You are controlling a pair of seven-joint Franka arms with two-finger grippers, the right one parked.
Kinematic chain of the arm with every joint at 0, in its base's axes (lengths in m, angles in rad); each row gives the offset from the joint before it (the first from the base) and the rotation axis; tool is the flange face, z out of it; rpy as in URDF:
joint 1: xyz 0 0 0.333 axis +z
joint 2: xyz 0 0 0 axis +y
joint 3: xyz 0 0 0.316 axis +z
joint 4: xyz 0.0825 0 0 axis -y
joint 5: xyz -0.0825 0 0.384 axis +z
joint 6: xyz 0 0 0 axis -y
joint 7: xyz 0.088 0 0 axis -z
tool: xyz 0 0 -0.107 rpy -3.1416 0 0
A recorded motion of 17 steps. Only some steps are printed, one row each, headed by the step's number.
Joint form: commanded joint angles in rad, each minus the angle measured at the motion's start. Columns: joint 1, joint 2, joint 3, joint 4, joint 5, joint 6, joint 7.
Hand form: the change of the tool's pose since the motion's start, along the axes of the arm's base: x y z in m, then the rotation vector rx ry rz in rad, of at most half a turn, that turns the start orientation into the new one. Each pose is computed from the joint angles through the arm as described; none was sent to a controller.
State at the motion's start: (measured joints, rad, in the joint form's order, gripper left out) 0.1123 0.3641 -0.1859 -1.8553 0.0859 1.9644 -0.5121
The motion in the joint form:
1: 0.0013 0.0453 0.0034 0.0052 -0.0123 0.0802 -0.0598
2: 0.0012 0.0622 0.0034 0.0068 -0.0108 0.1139 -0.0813
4: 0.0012 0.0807 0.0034 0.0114 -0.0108 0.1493 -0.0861
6: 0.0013 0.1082 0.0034 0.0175 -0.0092 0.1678 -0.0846
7: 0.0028 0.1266 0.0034 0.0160 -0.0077 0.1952 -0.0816
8: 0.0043 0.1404 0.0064 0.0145 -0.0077 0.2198 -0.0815
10: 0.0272 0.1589 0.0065 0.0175 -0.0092 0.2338 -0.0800
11: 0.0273 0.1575 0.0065 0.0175 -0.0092 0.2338 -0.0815
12: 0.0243 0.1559 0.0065 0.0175 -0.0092 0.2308 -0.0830
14: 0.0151 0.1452 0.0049 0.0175 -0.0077 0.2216 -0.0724
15: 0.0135 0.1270 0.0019 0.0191 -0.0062 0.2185 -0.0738
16: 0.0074 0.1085 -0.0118 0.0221 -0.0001 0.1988 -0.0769
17: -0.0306 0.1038 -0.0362 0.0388 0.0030 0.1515 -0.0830
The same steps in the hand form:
1: 0.0100 0.0009 -0.0202 -0.0089 -0.0398 0.0711
2: 0.0138 0.0004 -0.0276 -0.0092 -0.0584 0.0917
4: 0.0185 0.0000 -0.0347 -0.0150 -0.0796 0.0975
6: 0.0209 -0.0001 -0.0478 -0.0193 -0.0767 0.0962
7: 0.0224 0.0004 -0.0579 -0.0239 -0.0841 0.0945
8: 0.0238 0.0027 -0.0654 -0.0266 -0.0931 0.0991
10: 0.0253 0.0168 -0.0747 -0.0303 -0.0917 0.1226
11: 0.0254 0.0169 -0.0738 -0.0299 -0.0931 0.1241
12: 0.0251 0.0151 -0.0730 -0.0292 -0.0917 0.1225
14: 0.0248 0.0086 -0.0670 -0.0296 -0.0932 0.1000
15: 0.0264 0.0061 -0.0551 -0.0282 -0.1101 0.0959
16: 0.0258 -0.0051 -0.0431 -0.0267 -0.1130 0.0762
17: 0.0224 -0.0422 -0.0354 -0.0309 -0.0881 0.0211

